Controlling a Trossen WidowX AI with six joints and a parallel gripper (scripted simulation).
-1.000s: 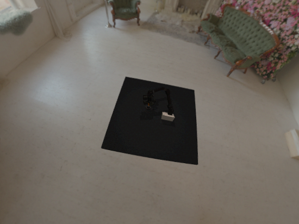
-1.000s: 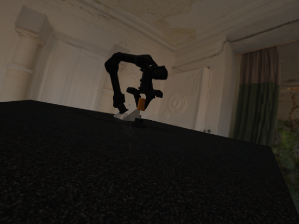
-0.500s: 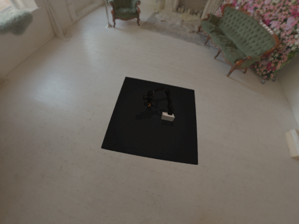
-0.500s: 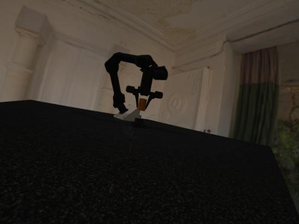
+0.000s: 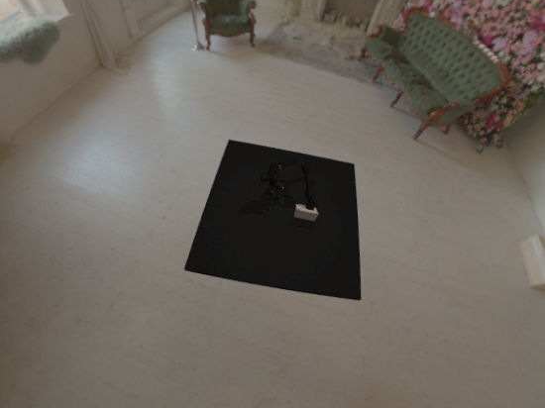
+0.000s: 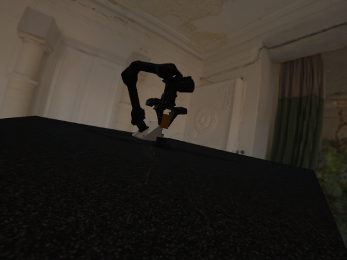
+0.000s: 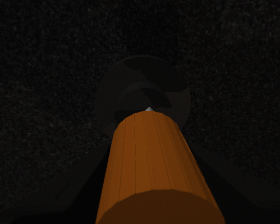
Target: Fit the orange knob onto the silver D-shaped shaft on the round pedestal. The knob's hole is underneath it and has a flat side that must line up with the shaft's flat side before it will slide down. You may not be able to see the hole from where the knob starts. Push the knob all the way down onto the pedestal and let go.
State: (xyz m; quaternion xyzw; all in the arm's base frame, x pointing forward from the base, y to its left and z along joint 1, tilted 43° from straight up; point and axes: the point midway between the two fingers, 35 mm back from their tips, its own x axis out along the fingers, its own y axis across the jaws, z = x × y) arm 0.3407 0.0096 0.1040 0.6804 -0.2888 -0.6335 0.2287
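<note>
Now: the dark round pedestal 6 cm below my gripper tip. Also, from my gripper tip: orange knob 3 cm above.
</note>
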